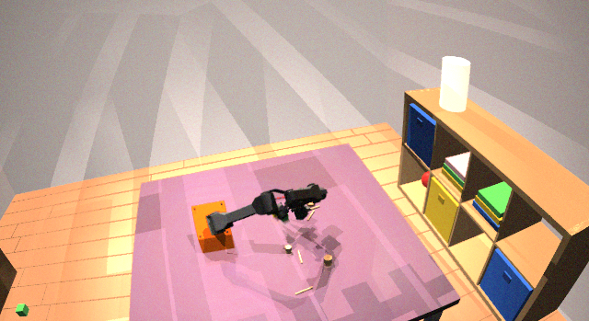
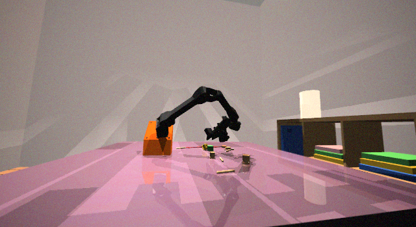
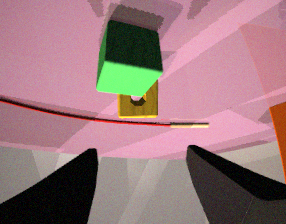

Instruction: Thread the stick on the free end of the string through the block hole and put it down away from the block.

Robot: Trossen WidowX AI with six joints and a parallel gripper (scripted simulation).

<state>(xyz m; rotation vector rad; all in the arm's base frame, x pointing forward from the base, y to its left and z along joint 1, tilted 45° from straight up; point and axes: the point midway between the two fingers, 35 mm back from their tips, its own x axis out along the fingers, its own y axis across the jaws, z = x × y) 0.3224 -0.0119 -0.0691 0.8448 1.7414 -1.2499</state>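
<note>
The green cube is 6 cm below my gripper tip and 1 cm ahead of it. The rest, counted from my gripper tip: thin wooden stick: 17 cm behind, 12 cm to the left, 7 cm below; then yellow wooden block: 5 cm below, 3 cm to the left, 2 cm behind; then round wooden button: 16 cm ahead, 13 cm to the left, 7 cm below.
</note>
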